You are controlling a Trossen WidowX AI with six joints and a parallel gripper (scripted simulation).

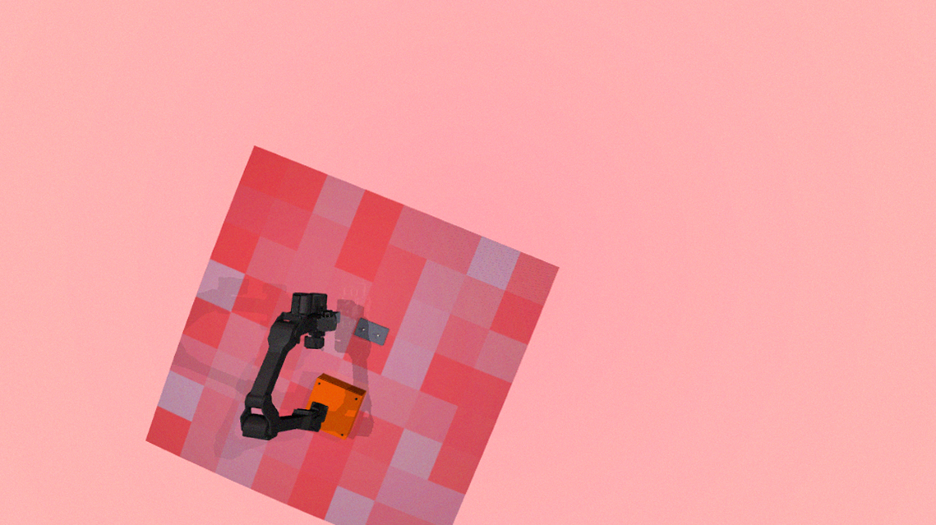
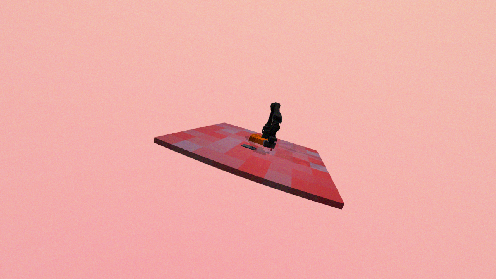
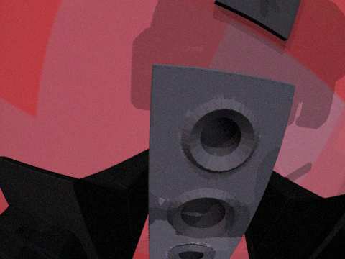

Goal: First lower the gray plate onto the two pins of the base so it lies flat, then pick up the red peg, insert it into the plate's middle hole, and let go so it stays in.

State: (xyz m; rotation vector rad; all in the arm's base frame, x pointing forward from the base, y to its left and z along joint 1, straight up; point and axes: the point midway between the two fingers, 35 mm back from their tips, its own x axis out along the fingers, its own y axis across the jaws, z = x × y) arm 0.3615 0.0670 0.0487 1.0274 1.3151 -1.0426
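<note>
My gripper tip is 2 cm past the base, 16 cm to the left of it and 6 cm above it. Also, from my gripper tip: gray plate 3 cm above; then red peg 13 cm behind, 3 cm to the left, 2 cm below.
</note>
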